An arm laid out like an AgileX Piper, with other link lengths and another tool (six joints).
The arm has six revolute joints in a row. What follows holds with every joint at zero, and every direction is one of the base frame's. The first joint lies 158.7 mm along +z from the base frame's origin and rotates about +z. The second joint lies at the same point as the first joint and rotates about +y. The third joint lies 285.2 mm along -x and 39 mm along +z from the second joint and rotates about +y. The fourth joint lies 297.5 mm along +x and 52.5 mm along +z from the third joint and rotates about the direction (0.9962, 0, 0.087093). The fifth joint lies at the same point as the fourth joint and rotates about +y. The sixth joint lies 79.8 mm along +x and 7 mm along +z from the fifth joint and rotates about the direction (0.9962, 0, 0.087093). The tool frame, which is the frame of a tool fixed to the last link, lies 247.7 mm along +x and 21 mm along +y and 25.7 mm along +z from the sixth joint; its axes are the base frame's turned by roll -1.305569, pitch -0.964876 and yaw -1.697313 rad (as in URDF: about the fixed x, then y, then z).
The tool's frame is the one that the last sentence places.
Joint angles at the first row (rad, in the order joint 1, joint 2, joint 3, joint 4, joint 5, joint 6):
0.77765 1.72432 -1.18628 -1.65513 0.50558 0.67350
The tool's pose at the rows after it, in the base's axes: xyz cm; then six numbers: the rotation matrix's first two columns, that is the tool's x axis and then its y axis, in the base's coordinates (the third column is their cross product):
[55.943 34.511 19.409 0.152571 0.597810 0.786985 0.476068 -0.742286 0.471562]
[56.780 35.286 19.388 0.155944 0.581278 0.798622 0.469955 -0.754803 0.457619]
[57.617 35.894 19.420 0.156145 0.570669 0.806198 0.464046 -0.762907 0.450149]
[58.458 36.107 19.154 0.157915 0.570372 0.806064 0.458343 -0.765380 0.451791]
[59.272 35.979 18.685 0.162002 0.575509 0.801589 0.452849 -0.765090 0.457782]
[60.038 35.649 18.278 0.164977 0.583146 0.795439 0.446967 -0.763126 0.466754]
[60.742 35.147 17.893 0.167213 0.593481 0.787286 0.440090 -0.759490 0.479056]
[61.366 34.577 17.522 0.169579 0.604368 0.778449 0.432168 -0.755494 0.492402]
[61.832 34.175 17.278 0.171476 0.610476 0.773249 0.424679 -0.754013 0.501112]
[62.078 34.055 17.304 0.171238 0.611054 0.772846 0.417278 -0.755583 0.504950]
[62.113 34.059 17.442 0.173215 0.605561 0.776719 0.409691 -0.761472 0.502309]
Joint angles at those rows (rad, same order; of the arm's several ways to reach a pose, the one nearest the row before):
0.77766 1.76363 -1.22533 -1.65714 0.50924 0.69574
0.77753 1.80082 -1.26774 -1.65869 0.51097 0.71451
0.77545 1.83435 -1.30774 -1.66000 0.51193 0.72398
0.76937 1.86534 -1.34001 -1.66117 0.51289 0.72318
0.75971 1.89226 -1.36427 -1.66250 0.51279 0.71761
0.74837 1.91361 -1.38262 -1.66614 0.51226 0.71040
0.73662 1.93076 -1.39523 -1.67312 0.51340 0.70323
0.72608 1.94541 -1.40417 -1.68183 0.51720 0.69774
0.71929 1.95704 -1.41145 -1.69017 0.52215 0.69796
0.71877 1.96410 -1.41791 -1.69602 0.52991 0.70240
0.72255 1.96640 -1.42147 -1.69560 0.53996 0.70963

